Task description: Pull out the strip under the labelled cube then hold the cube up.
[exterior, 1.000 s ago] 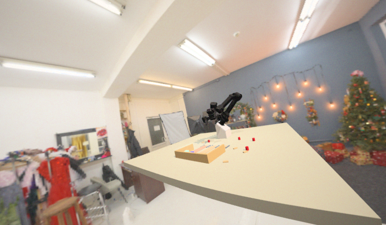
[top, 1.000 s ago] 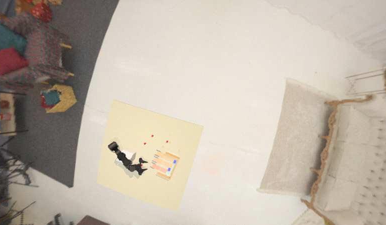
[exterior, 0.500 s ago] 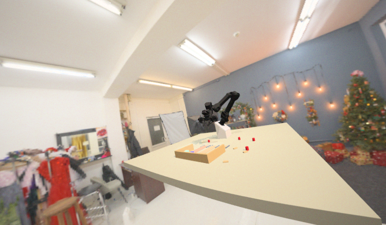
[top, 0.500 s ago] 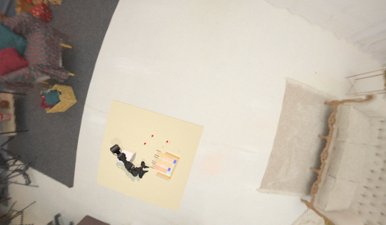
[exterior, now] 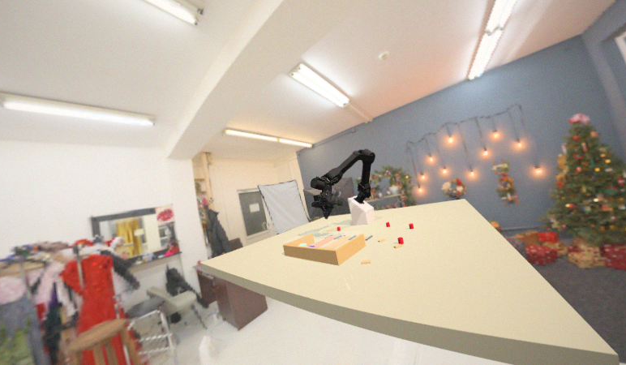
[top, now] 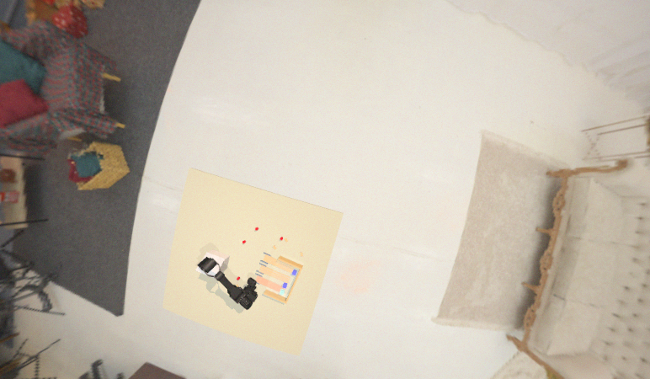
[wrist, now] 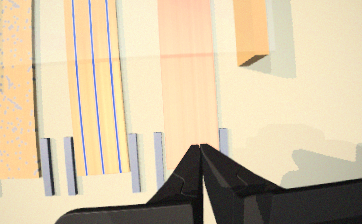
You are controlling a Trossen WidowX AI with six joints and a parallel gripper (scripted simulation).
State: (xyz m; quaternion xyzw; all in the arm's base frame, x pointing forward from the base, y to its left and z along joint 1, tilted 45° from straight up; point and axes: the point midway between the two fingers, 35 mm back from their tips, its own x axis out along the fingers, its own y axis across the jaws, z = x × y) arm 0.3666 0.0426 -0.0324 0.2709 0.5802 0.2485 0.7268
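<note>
Right now the salmon-pink strip is 8 cm ahead of my gripper tip and 11 cm below it. Also, from my gripper tip: labelled cube (19 cm ahead, 1 cm to the right, 9 cm below).
</note>
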